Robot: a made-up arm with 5 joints. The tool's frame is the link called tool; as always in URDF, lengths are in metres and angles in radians. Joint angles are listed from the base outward.
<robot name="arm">
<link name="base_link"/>
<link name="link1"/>
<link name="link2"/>
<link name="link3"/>
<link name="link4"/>
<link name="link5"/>
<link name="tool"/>
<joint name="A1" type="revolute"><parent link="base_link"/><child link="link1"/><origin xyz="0.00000 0.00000 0.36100"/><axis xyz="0 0 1"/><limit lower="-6.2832" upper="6.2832"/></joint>
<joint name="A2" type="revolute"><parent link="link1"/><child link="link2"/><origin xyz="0.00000 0.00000 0.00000"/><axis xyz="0 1 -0.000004"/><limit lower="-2.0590" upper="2.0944"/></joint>
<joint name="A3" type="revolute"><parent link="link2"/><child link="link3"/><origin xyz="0.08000 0.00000 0.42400"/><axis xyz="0 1 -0.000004"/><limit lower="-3.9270" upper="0.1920"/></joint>
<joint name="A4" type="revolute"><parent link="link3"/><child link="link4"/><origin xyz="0.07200 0.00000 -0.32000"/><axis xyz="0 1 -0.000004"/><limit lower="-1.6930" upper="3.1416"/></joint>
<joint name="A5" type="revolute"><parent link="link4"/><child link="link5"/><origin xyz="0.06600 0.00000 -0.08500"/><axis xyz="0 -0.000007 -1"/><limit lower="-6.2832" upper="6.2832"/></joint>
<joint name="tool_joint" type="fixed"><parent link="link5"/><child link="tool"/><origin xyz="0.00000 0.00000 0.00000" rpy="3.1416 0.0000 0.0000"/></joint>
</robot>
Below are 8 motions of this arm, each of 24 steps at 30 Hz.
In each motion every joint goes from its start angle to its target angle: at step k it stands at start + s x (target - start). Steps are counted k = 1, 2, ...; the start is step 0. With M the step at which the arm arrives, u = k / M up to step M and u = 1 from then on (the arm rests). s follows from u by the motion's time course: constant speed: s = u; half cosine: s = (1 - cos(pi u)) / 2; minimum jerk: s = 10 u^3 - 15 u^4 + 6 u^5.
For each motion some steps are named. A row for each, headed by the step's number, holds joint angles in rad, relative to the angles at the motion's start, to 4 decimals.
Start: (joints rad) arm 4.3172 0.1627 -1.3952 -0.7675 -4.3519
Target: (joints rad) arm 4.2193 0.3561 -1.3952 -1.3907 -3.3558
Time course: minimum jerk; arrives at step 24
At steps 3, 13, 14, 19, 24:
3: -0.0016 0.0031 0.0000 -0.0100 0.0160
13: -0.0566 0.1117 0.0000 -0.3601 0.5755
14: -0.0640 0.1264 0.0000 -0.4072 0.6508
19: -0.0916 0.1809 0.0000 -0.5830 0.9318
24: -0.0979 0.1934 0.0000 -0.6232 0.9961

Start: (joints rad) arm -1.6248 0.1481 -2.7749 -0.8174 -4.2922
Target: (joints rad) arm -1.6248 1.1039 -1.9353 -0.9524 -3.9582
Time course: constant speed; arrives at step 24
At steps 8, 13, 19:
8: 0.0000 0.3186 0.2799 -0.0450 0.1113
13: 0.0000 0.5177 0.4548 -0.0731 0.1809
19: 0.0000 0.7567 0.6647 -0.1069 0.2644

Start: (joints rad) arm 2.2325 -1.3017 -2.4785 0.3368 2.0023
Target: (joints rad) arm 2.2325 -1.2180 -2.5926 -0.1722 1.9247
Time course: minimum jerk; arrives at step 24
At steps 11, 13, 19, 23, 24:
11: 0.0000 0.0353 -0.0482 -0.2149 -0.0328
13: 0.0000 0.0484 -0.0659 -0.2941 -0.0448
19: 0.0000 0.0783 -0.1067 -0.4762 -0.0726
23: 0.0000 0.0836 -0.1140 -0.5087 -0.0775
24: 0.0000 0.0837 -0.1141 -0.5090 -0.0776

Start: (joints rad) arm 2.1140 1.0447 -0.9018 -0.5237 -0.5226
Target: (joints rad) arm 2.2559 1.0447 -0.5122 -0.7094 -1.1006
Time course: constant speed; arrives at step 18
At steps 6, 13, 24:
6: 0.0473 0.0000 0.1299 -0.0619 -0.1927
13: 0.1025 0.0000 0.2814 -0.1341 -0.4174
24: 0.1419 0.0000 0.3896 -0.1857 -0.5780

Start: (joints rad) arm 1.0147 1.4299 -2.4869 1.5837 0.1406
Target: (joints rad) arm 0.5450 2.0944 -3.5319 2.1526 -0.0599
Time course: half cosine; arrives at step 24
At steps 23, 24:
23: -0.4677 0.6617 -1.0405 0.5665 -0.1996
24: -0.4697 0.6645 -1.0450 0.5689 -0.2005

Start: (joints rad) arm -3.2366 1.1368 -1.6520 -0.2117 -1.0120
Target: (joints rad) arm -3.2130 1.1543 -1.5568 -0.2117 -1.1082
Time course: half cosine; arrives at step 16
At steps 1, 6, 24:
1: 0.0002 0.0002 0.0009 0.0000 -0.0009
6: 0.0073 0.0054 0.0294 0.0000 -0.0297
24: 0.0236 0.0175 0.0952 0.0000 -0.0962

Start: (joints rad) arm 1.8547 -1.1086 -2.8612 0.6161 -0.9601
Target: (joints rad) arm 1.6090 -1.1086 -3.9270 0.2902 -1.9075
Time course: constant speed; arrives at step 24
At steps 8, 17, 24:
8: -0.0819 0.0000 -0.3553 -0.1086 -0.3158
17: -0.1740 0.0000 -0.7549 -0.2308 -0.6711
24: -0.2457 0.0000 -1.0658 -0.3259 -0.9474

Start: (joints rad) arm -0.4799 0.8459 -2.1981 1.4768 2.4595
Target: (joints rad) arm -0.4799 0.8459 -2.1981 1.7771 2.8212
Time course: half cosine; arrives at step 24
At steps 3, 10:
3: 0.0000 0.0000 0.0000 0.0114 0.0138
10: 0.0000 0.0000 0.0000 0.1113 0.1340

